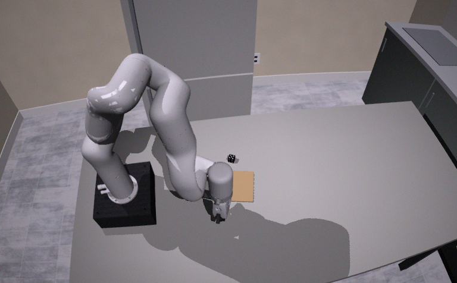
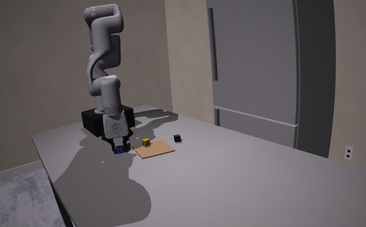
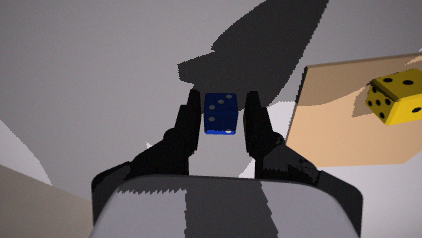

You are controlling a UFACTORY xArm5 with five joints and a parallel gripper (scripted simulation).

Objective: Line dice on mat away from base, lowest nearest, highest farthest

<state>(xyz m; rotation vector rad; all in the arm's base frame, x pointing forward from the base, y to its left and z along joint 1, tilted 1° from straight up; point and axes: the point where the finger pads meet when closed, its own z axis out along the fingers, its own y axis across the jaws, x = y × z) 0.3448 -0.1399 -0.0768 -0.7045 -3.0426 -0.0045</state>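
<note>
Right now my hand is 10 mm above the blue die. Round my hand: black die: 240 mm to the left, 100 mm ahead, 10 mm below; mat: 110 mm to the left, 80 mm ahead, 20 mm below; yellow die: 120 mm to the left, 30 mm ahead, 10 mm below.
</note>
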